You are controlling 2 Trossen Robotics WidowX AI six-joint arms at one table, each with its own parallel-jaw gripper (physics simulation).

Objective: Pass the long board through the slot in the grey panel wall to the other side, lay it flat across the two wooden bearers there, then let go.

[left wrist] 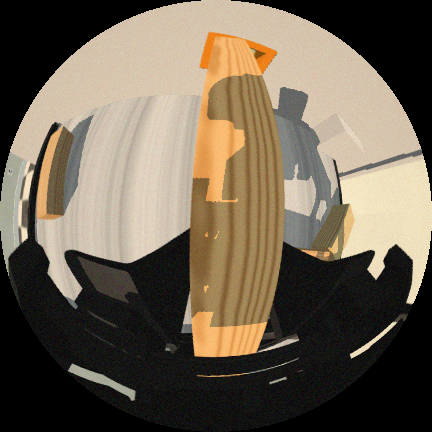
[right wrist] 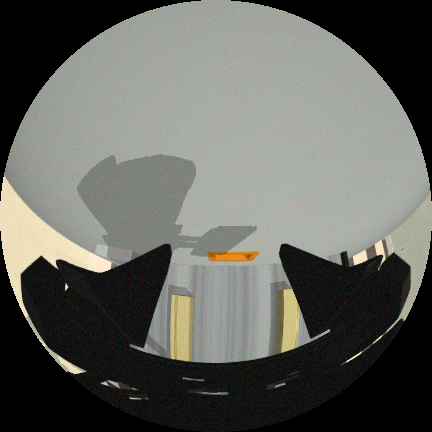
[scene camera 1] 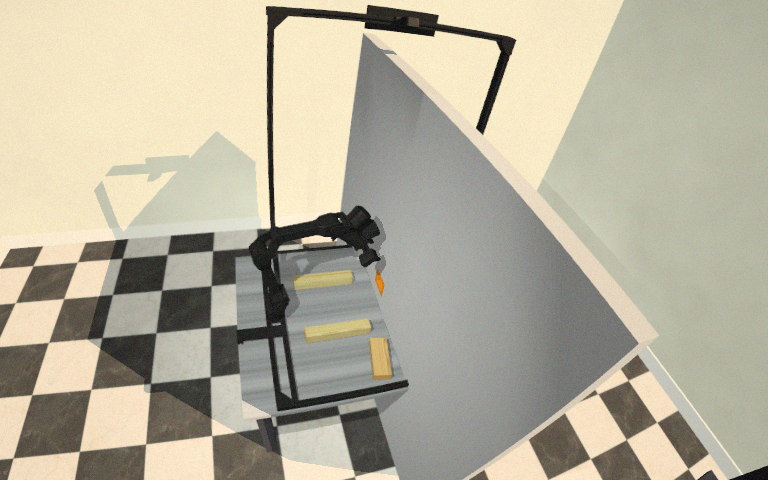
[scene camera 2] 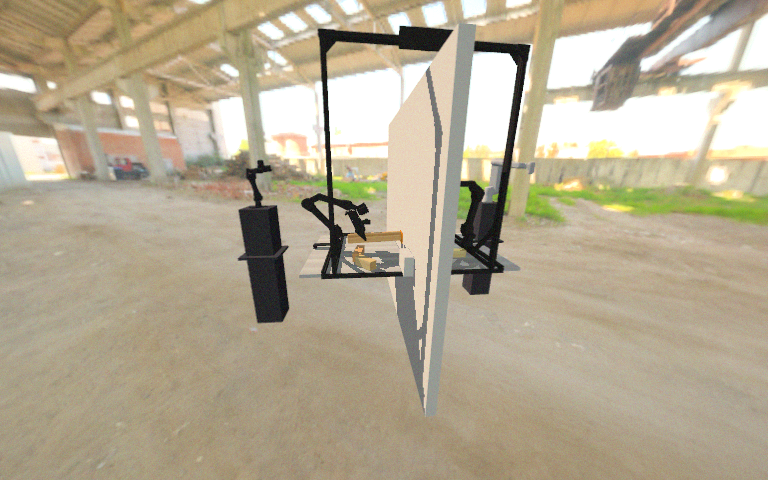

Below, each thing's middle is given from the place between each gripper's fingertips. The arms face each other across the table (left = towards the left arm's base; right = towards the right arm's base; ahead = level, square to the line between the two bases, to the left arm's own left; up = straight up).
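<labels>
My right gripper is 17 cm above the orange-framed slot [left wrist: 263, 55], while being 6 cm to the right of the slot and 2 cm short of it.
My left hand, for its part, is 3 cm below the orange-framed slot; it is 25 cm to the left of the slot and 1 cm past it.
</labels>
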